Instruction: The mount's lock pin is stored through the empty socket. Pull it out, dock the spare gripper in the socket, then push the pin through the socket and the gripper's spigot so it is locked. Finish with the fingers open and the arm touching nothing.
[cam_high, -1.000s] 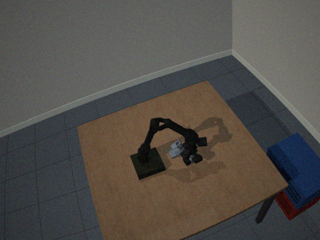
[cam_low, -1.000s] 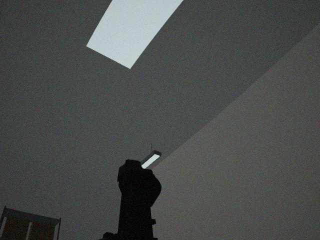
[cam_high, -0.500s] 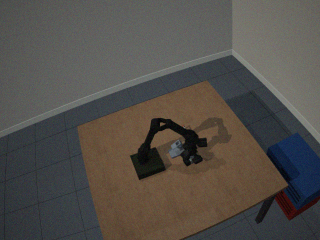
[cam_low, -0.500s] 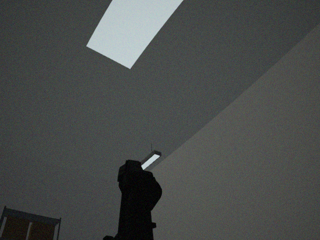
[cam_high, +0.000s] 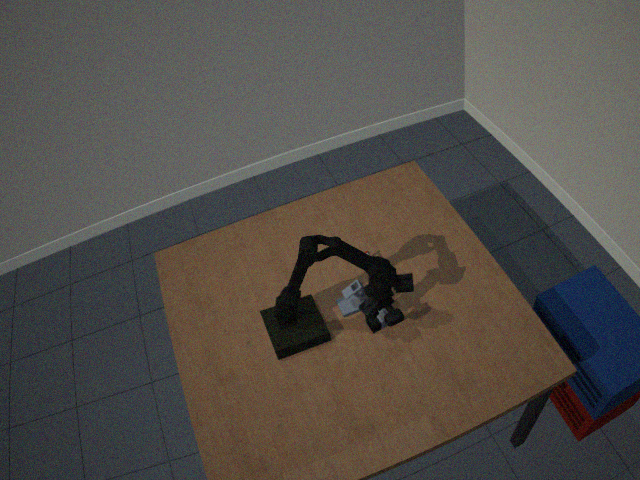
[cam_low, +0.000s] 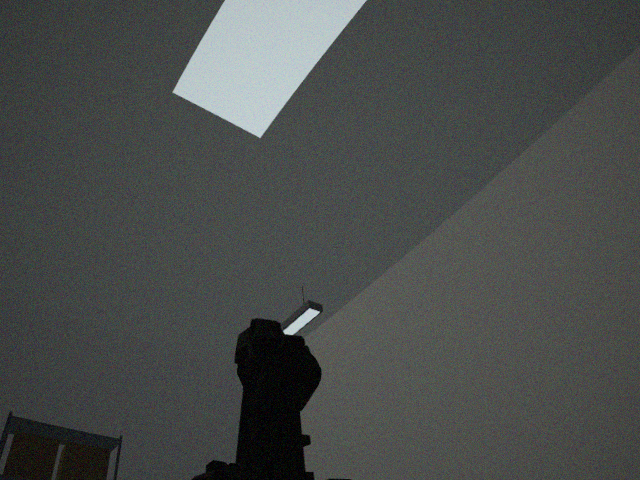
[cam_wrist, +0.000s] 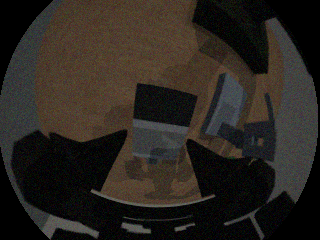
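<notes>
The spare gripper lies 10 mm behind my gripper tip. Round my gripper tip: grey mount 70 mm behind, 120 mm to the left, 30 mm above; green pin cradle 50 mm ahead, 230 mm to the left.
</notes>
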